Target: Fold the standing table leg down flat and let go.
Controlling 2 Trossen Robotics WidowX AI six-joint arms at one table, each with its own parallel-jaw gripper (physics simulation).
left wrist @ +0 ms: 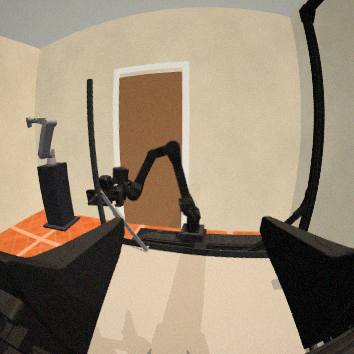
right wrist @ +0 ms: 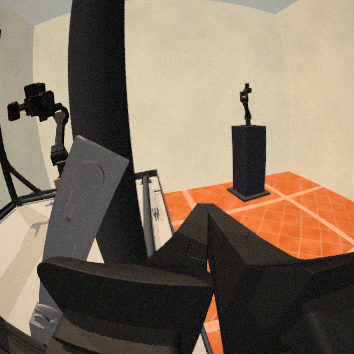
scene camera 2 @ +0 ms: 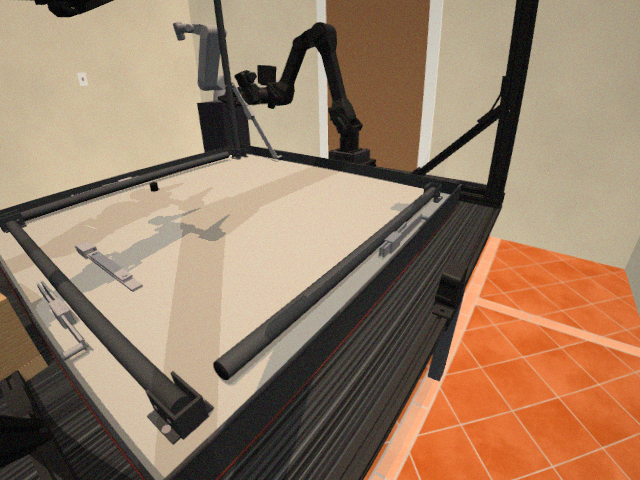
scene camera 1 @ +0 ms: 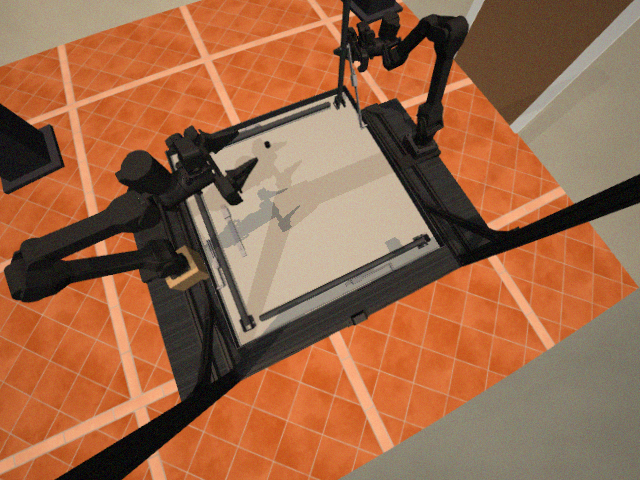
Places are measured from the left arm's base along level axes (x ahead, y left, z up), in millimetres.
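Pixels of known places: left gripper, between the fingertips: (left wrist: 194,225) (right wrist: 18,101) (scene camera 1: 247,145); right gripper, between the fingertips: (left wrist: 87,203) (right wrist: 203,210) (scene camera 2: 218,98) (scene camera 1: 333,52); left arm's base, origin of its link: (scene camera 1: 177,266); right arm's base, origin of its link: (left wrist: 192,228) (scene camera 2: 349,150) (scene camera 1: 422,140).
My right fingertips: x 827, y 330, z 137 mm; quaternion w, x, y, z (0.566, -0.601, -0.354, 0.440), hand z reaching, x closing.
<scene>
For each thing: its middle in the pictures, then the offset to it from my right fingertips. Level surfaces: height alone.
- pale upturned tabletop, height of its surface: dz -209 mm
- loose-looking grey bracket, middle of its body: (scene camera 2: 103,262) (scene camera 1: 232,229) dx -629, dy -293, dz -197 mm
- small black piece, middle of its body: (scene camera 2: 154,186) (scene camera 1: 267,144) dx -349, dy -66, dz -185 mm
The dark standing table leg (scene camera 1: 343,62) (scene camera 2: 224,62) (left wrist: 92,135) (right wrist: 97,65) rises upright from the far corner of the pale upturned tabletop (scene camera 1: 330,206) (scene camera 2: 289,232). A grey folding brace (scene camera 1: 353,77) (scene camera 2: 261,131) (left wrist: 131,230) (right wrist: 82,200) slants from the leg down to the tabletop. My right gripper (scene camera 1: 339,51) (scene camera 2: 223,98) (right wrist: 203,210) is shut and empty, close beside the leg partway up; contact cannot be made out. My left gripper (scene camera 1: 248,145) is open and empty above the tabletop's left side. Its fingers do not show in scene camera 2.
Three other legs lie flat: the left one (scene camera 1: 222,253) (scene camera 2: 98,320), the near one (scene camera 1: 343,279) (scene camera 2: 330,279) and the far one (scene camera 1: 289,122) (scene camera 2: 124,180). A loose-looking grey bracket (scene camera 2: 108,265) lies near the left leg. A small black piece (scene camera 1: 267,144) (scene camera 2: 154,186) is near the far leg.
</scene>
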